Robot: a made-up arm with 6 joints. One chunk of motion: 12 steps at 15 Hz.
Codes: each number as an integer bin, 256 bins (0 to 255) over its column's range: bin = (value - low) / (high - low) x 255, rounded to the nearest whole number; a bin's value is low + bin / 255 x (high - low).
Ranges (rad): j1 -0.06..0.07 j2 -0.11..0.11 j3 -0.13..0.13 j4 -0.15..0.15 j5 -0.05..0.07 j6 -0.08..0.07
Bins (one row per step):
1: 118 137 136 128 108 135
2: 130 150 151 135 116 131
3: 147 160 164 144 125 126
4: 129 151 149 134 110 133
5: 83 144 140 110 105 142
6: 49 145 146 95 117 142
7: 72 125 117 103 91 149
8: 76 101 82 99 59 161
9: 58 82 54 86 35 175
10: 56 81 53 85 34 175
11: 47 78 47 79 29 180
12: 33 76 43 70 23 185
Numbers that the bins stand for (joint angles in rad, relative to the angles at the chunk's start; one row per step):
1: 0.0002 0.0082 0.0087 0.0006 0.0008 -0.0006
2: 0.0063 0.0194 0.0240 0.0088 0.0046 -0.0029
3: 0.0149 0.0280 0.0372 0.0194 0.0088 -0.0059
4: 0.0058 0.0203 0.0219 0.0076 0.0018 -0.0018
5: -0.0177 0.0142 0.0127 -0.0206 -0.0006 0.0035
6: -0.0350 0.0151 0.0189 -0.0382 0.0051 0.0035
7: -0.0233 -0.0022 -0.0107 -0.0288 -0.0072 0.0076
8: -0.0213 -0.0229 -0.0464 -0.0335 -0.0222 0.0147
9: -0.0304 -0.0393 -0.0749 -0.0488 -0.0335 0.0229
10: -0.0315 -0.0401 -0.0760 -0.0500 -0.0340 0.0229
11: -0.0360 -0.0427 -0.0821 -0.0571 -0.0364 0.0259
12: -0.0432 -0.0444 -0.0862 -0.0676 -0.0392 0.0288

